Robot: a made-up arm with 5 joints.
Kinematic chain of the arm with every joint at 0, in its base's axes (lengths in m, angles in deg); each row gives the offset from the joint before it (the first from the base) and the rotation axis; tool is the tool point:
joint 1: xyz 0 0 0.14 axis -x
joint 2: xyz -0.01 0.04 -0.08 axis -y
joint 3: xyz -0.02 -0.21 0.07 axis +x
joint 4: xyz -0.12 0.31 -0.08 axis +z
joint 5: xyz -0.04 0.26 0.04 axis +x
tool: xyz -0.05 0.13 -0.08
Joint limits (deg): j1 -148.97..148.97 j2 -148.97..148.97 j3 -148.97..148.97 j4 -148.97..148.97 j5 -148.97..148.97
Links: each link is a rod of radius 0.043 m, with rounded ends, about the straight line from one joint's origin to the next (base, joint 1, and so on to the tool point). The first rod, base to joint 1, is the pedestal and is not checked.
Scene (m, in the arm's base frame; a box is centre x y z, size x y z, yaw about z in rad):
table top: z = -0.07
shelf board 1: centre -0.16 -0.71 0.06 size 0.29 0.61 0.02 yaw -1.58
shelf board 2: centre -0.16 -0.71 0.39 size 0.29 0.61 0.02 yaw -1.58
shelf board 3: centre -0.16 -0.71 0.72 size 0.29 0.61 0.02 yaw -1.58
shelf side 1: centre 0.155 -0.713 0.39 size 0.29 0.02 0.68 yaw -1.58
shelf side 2: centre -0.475 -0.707 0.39 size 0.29 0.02 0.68 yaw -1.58
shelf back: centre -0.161 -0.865 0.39 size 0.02 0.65 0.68 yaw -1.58
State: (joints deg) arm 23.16 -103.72 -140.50 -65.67 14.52
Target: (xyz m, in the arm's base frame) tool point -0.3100 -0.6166 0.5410
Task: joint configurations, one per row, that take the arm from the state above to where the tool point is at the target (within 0.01 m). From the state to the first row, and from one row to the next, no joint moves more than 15 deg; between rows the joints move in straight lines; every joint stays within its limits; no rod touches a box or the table.
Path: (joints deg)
1: 28.65 -108.99 -134.92 -77.21 18.43
2: 34.14 -114.25 -129.34 -88.76 22.35
3: 39.62 -119.52 -123.76 -100.30 26.26
4: 45.11 -124.78 -118.18 -111.84 30.17
5: 55.25 -122.08 -125.42 -97.71 22.31
6: 65.40 -119.37 -132.66 -83.58 14.45
7: 56.55 -115.38 -135.25 -70.74 14.87
8: 47.70 -111.39 -137.84 -57.90 15.28
9: 38.85 -107.39 -140.44 -45.06 15.70

